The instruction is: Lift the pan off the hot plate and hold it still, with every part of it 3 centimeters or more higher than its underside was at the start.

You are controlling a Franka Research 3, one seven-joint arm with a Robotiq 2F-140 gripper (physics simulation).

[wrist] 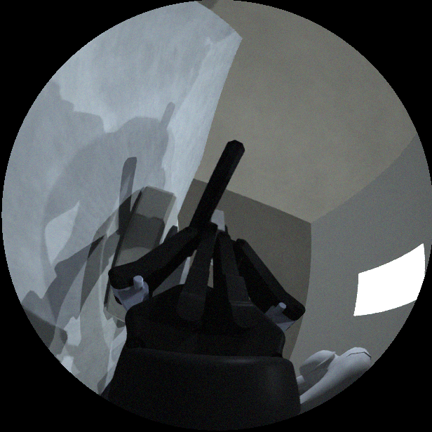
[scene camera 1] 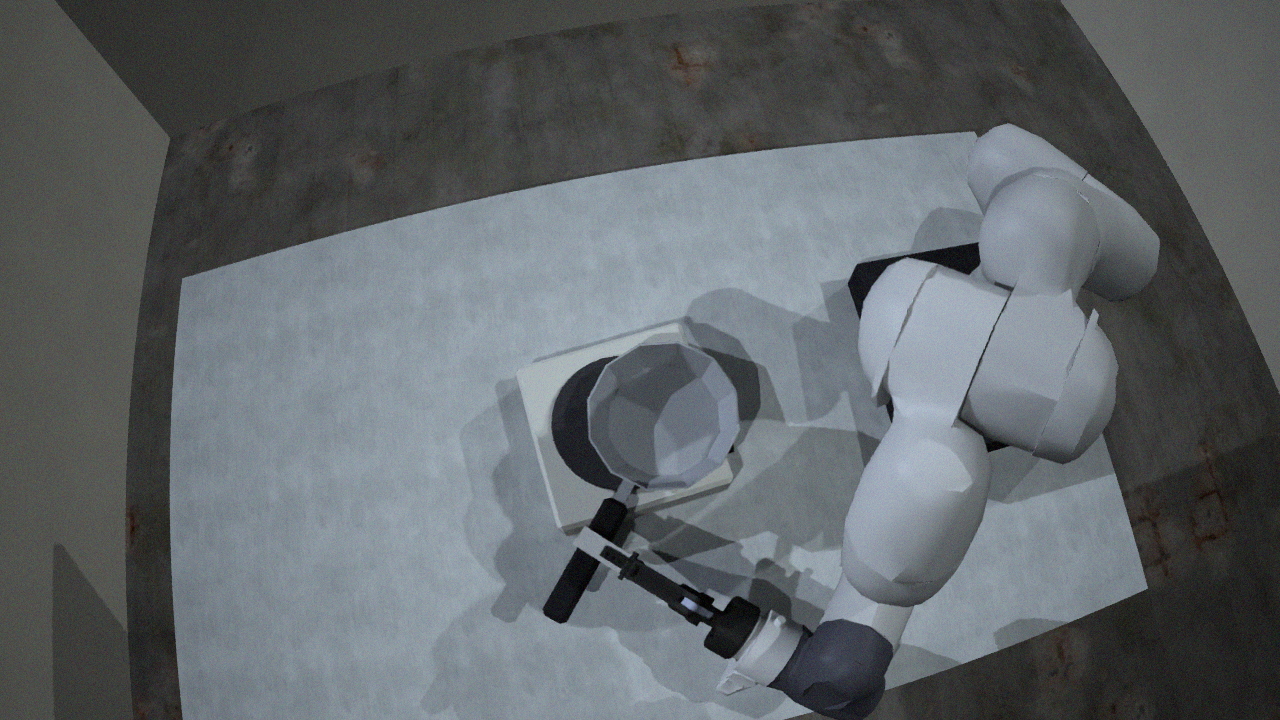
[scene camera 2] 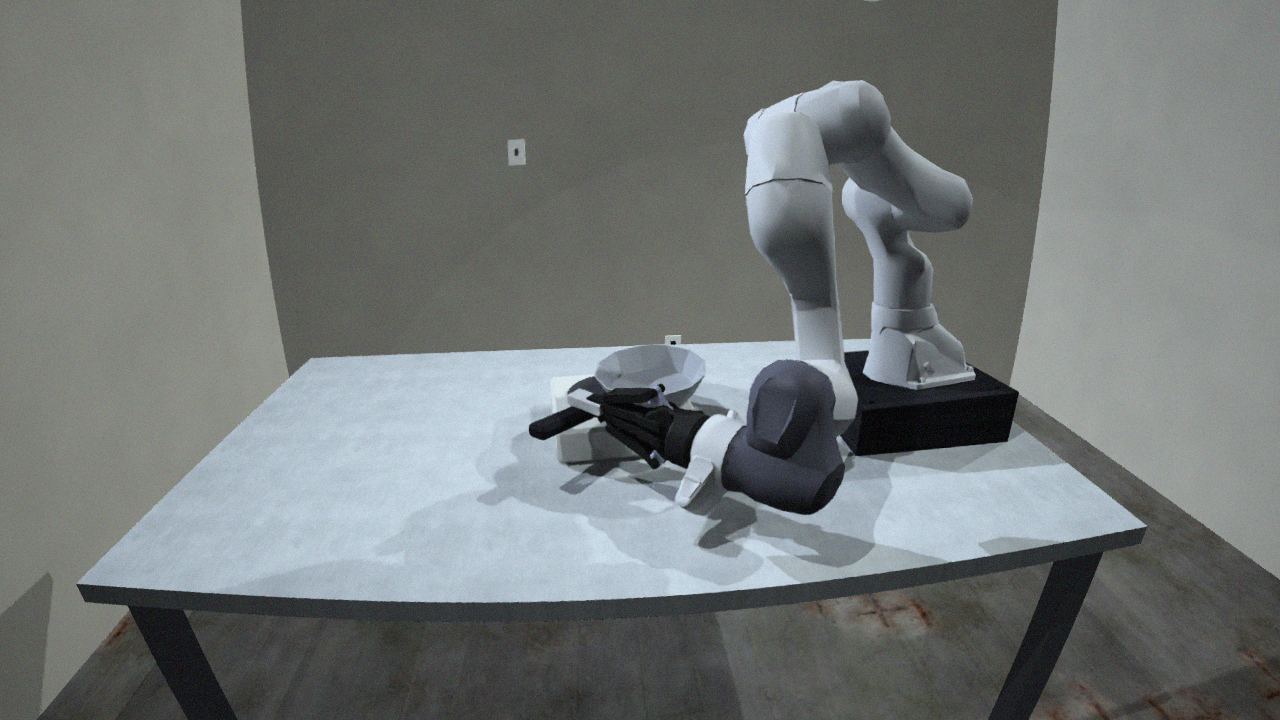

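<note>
The pan [scene camera 1: 662, 416] [scene camera 2: 650, 363] is a grey faceted bowl, about level, over the hot plate [scene camera 1: 542, 380] [scene camera 2: 581, 447] [wrist: 159, 199]. In scene camera 1 it appears shifted right of the dark burner disc. Whether its underside touches the plate is hidden. Its black handle [scene camera 1: 571, 589] [scene camera 2: 550, 424] [wrist: 220, 180] sticks out over the table's near side. My gripper [scene camera 1: 601, 548] [scene camera 2: 586, 402] [wrist: 215, 218] is shut, with its pale fingertips together across the top of the handle. The handle appears to pass under the fingertips, not between them.
The pale table [scene camera 1: 358, 376] [scene camera 2: 313, 501] carries the black base block [scene camera 2: 930, 416] of the arm at the right. The arm reaches in low from the right, and its dark wrist [scene camera 1: 832, 667] [scene camera 2: 783, 447] is close above the near part of the table. Walls stand behind and at the sides.
</note>
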